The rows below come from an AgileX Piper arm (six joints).
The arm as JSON. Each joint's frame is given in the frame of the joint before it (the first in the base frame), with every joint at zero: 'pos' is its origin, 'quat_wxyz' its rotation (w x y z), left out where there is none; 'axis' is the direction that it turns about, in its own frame. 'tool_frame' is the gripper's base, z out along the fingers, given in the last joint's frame.
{
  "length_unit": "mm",
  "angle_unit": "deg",
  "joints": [
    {
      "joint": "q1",
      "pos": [
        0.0,
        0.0,
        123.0
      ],
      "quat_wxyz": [
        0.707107,
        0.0,
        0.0,
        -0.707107
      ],
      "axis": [
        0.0,
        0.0,
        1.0
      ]
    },
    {
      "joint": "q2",
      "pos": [
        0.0,
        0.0,
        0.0
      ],
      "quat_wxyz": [
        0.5,
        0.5,
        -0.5,
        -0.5
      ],
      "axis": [
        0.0,
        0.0,
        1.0
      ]
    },
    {
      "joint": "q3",
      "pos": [
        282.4,
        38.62,
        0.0
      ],
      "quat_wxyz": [
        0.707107,
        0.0,
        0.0,
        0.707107
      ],
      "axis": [
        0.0,
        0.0,
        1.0
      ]
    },
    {
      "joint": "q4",
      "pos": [
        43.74,
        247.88,
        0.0
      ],
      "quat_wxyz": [
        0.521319,
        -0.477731,
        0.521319,
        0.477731
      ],
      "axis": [
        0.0,
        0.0,
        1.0
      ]
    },
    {
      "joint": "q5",
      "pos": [
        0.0,
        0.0,
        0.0
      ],
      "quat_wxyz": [
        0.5,
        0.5,
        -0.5,
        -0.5
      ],
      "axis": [
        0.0,
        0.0,
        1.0
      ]
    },
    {
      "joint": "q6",
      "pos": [
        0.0,
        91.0,
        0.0
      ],
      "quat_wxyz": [
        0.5,
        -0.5,
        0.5,
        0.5
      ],
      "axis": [
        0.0,
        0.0,
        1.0
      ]
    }
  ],
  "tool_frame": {
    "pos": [
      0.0,
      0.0,
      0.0
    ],
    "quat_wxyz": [
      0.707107,
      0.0,
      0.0,
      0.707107
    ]
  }
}
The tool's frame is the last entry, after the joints.
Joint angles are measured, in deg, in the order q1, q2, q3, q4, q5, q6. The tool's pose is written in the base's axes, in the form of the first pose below.
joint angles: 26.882 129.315 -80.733 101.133 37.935 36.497
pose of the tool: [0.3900 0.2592 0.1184 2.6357 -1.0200 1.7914]
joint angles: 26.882 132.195 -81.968 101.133 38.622 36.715
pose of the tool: [0.3925 0.2615 0.1010 2.6941 -1.0227 1.7482]
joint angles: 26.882 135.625 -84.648 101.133 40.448 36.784
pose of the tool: [0.3977 0.2665 0.0860 2.7215 -1.0426 1.7460]
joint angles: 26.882 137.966 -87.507 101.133 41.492 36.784
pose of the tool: [0.4043 0.2713 0.0797 2.7043 -1.0583 1.7733]
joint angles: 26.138 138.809 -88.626 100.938 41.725 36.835
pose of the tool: [0.4104 0.2676 0.0775 2.6949 -1.0606 1.7734]
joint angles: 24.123 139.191 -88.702 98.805 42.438 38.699
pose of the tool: [0.4171 0.2533 0.0736 2.7447 -1.0562 1.7154]
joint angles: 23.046 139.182 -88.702 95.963 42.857 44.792
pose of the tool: [0.4192 0.2453 0.0719 2.9021 -1.0621 1.5504]
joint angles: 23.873 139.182 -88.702 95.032 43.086 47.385
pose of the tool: [0.4147 0.2513 0.0714 2.9732 -1.0637 1.4955]
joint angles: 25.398 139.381 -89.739 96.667 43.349 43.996
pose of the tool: [0.4120 0.2643 0.0756 2.8597 -1.0781 1.6324]
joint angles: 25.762 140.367 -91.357 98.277 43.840 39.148
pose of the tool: [0.4153 0.2697 0.0759 2.7040 -1.0768 1.7999]
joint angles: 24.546 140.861 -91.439 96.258 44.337 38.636
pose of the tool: [0.4187 0.2607 0.0709 2.6939 -1.0529 1.8221]
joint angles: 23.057 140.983 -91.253 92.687 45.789 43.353
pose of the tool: [0.4203 0.2497 0.0674 2.8235 -1.0569 1.7074]
